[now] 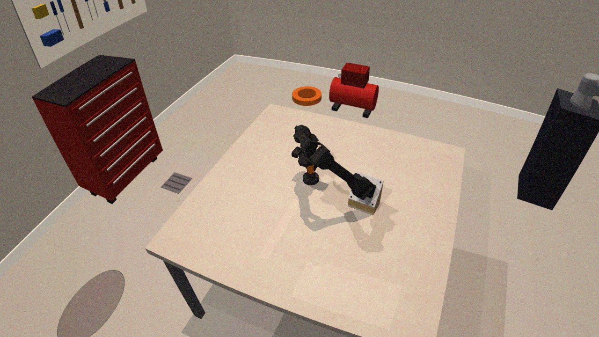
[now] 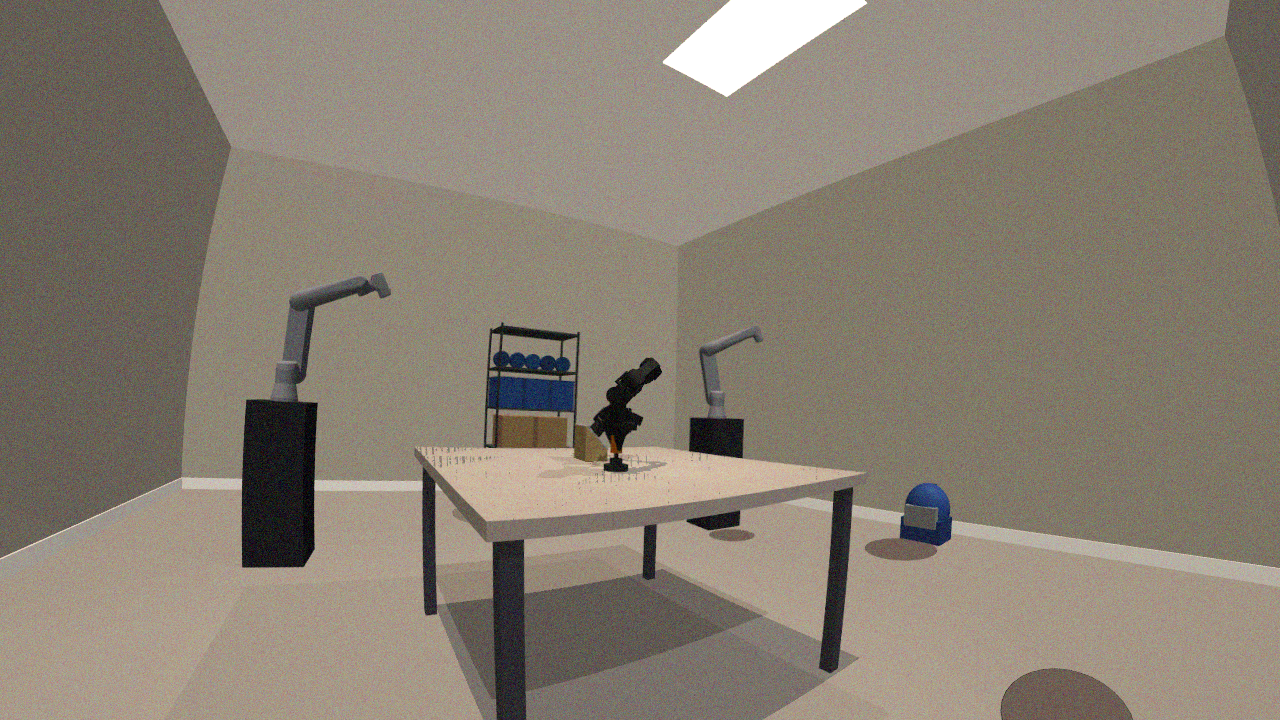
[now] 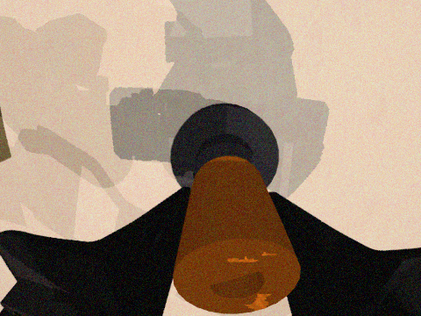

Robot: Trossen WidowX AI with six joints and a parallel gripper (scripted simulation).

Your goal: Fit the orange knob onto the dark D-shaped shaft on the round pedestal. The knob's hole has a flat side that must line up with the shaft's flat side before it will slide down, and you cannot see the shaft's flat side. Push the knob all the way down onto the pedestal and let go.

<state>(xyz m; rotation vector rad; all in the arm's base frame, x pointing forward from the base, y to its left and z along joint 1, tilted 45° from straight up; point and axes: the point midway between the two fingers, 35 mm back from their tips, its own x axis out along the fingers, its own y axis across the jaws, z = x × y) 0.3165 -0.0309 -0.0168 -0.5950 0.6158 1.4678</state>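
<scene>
The orange knob is 20 mm above my gripper tip. Also, from my gripper tip: round pedestal: 40 mm below.
</scene>
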